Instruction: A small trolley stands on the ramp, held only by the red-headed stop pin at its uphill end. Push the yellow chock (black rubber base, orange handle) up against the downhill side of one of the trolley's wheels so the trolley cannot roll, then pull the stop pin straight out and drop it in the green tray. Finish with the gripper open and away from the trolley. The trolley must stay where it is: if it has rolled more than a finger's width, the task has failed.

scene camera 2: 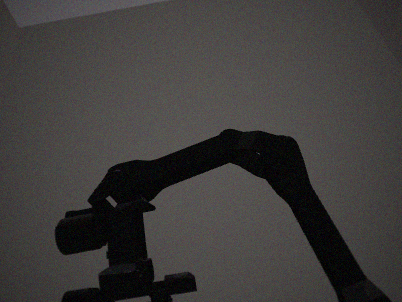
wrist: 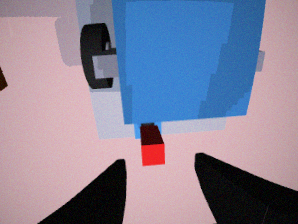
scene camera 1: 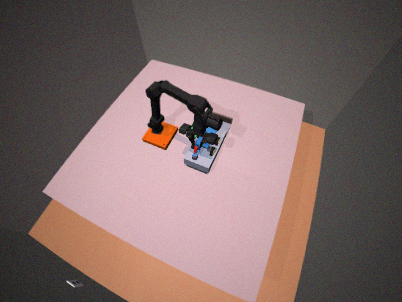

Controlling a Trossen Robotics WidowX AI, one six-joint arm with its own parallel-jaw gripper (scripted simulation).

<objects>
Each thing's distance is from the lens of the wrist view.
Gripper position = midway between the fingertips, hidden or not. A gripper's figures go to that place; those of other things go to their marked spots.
gripper (wrist: 160, 163): 0.10 m
blue trolley (wrist: 171, 67): 0.08 m
</objects>
